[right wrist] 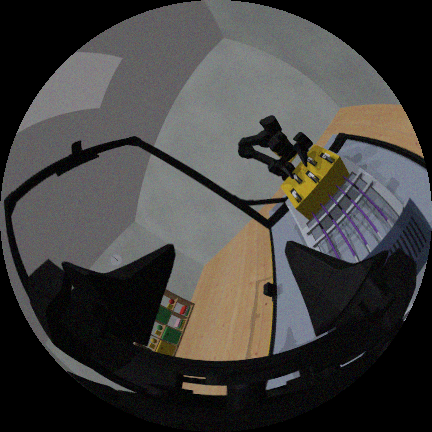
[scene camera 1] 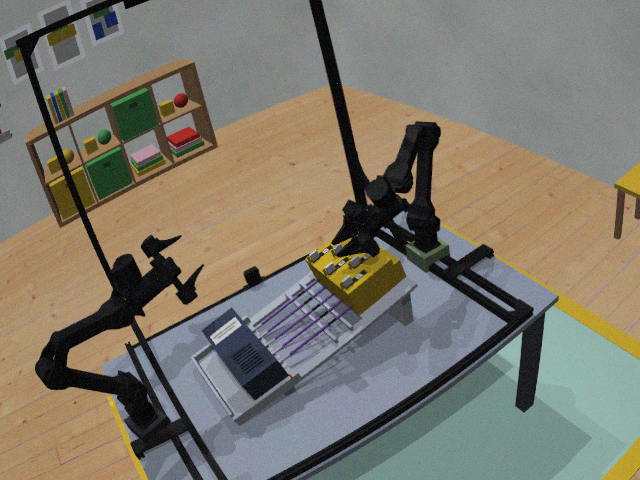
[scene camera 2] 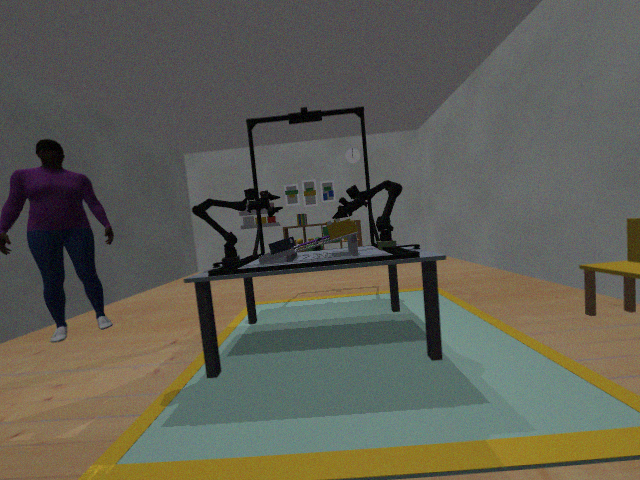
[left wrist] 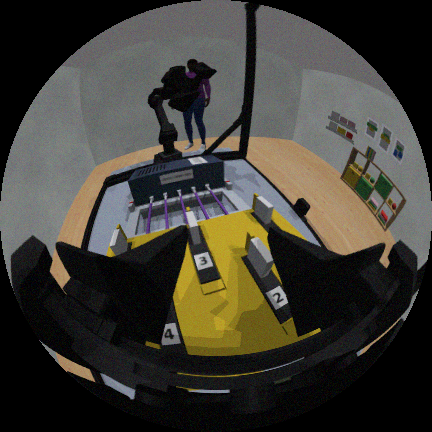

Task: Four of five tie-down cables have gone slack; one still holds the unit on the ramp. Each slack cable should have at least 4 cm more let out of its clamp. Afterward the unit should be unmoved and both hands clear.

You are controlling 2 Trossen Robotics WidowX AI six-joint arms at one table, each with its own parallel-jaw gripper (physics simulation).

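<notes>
The navy unit sits low on the grey ramp. Purple cables run from it up to the yellow clamp block. My left gripper is partly open and empty, low over the block. In the left wrist view, the levers of clamp 3 and clamp 2 appear between its fingers. The clamp 4 label is partly behind the left finger. Cable slack cannot be told. My right gripper is wide open and empty, away from the ramp.
A black frame post rises behind the left gripper. A small black box is at the table's back edge. Black rails border the table. A person stands at the picture's left in scene camera 2.
</notes>
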